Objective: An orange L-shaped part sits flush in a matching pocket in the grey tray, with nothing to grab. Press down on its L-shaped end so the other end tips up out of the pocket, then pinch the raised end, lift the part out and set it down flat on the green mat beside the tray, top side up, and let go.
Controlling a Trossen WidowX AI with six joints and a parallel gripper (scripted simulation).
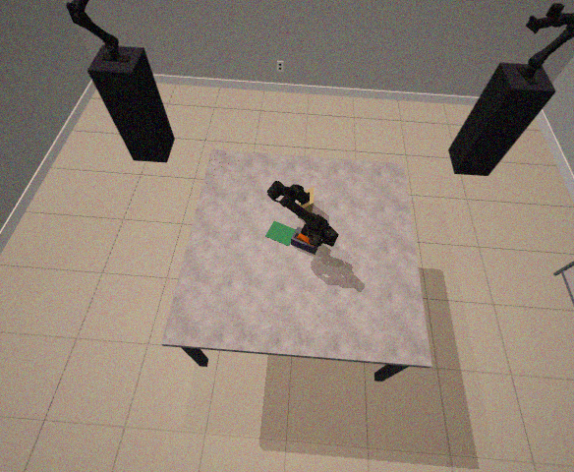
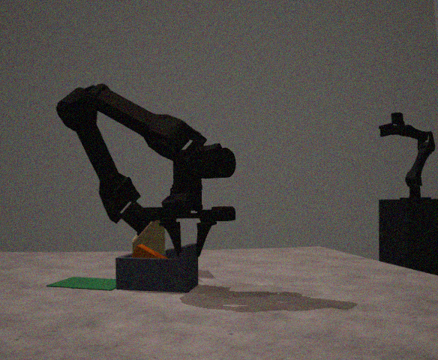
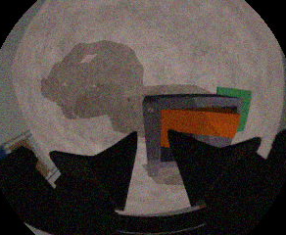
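Now: gripper tip 2 cm past the orange L-shaped part, 4 cm to the left of it and 2 cm above it. The rest, counted from my gripper tip: green mat 9 cm behind, 21 cm to the right, 8 cm below.
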